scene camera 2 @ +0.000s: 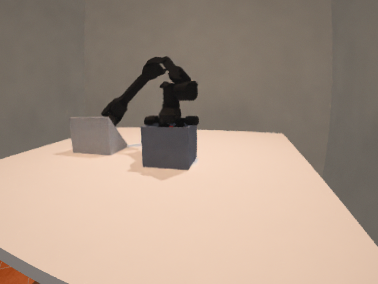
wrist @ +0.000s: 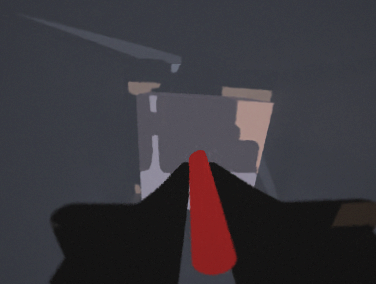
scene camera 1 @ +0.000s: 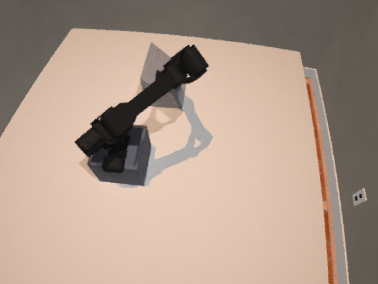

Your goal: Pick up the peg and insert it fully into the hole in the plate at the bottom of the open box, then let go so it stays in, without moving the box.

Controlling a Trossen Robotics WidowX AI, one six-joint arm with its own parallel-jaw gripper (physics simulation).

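Places are measured from the arm's base along level axes (x up, y right, z ahead), in centimetres.
Where they show: gripper, between the fingertips: (wrist: 198,168) (scene camera 1: 123,155); arm's base, origin of its link: (scene camera 2: 106,129).
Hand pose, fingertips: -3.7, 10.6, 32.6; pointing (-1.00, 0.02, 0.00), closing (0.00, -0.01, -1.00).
Each offset is from my fingertips to the centre of the thing, as dx, dy, dz. Level surfaces: height alone.
The open dark blue-grey box {+0.5, +0.3, -0.2} (scene camera 1: 144,159) (scene camera 2: 168,147) stands upright on the table. My gripper (scene camera 1: 118,146) (scene camera 2: 171,125) (wrist: 198,168) is shut on the red peg {+2.6, +0.4, +0.0} (wrist: 211,220) and reaches down into the box, its wide finger carriages at rim height in scene camera 2. A speck of the peg (scene camera 2: 171,126) shows at the rim there. In the wrist view the peg points away from the camera, its far end over the plate {-2.9, +0.3, -0.2} (wrist: 195,125) at the box's bottom. The hole does not show, and whether the peg's tip is in it cannot be told.
A grey wedge-shaped block (scene camera 1: 172,96) (scene camera 2: 92,135) stands on the table {dx -6.4} (scene camera 1: 225,215) (scene camera 2: 240,215) beside the box, near the arm's base. The box's walls rise around my fingers on all sides. A wall with a socket (scene camera 1: 359,197) is beyond the table's right edge in scene camera 1.
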